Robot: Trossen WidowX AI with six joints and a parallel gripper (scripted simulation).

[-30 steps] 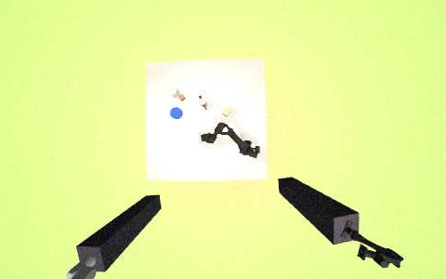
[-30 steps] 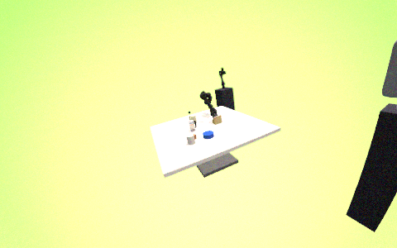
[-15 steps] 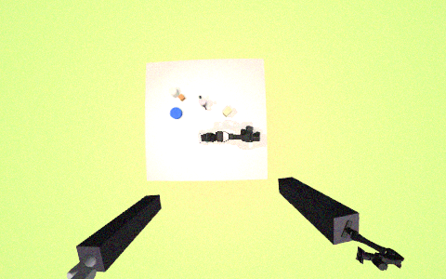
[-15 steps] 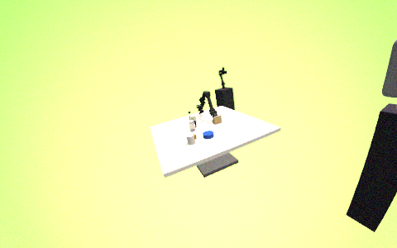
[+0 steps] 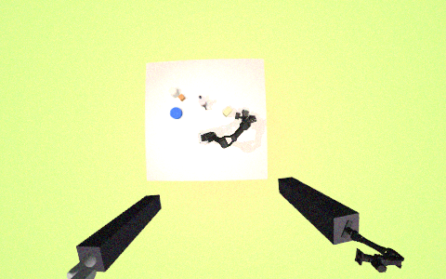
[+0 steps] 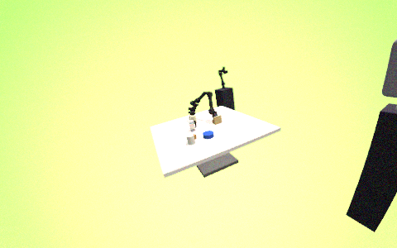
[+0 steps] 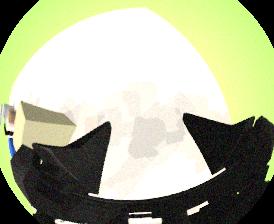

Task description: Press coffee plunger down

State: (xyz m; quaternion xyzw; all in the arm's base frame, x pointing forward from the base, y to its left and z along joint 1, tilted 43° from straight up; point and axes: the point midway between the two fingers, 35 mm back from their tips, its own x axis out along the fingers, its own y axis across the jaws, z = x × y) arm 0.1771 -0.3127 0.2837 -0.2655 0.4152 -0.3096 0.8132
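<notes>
My gripper tip is 140 mm short of the coffee press, 400 mm to the right of it and 70 mm below it.
</notes>
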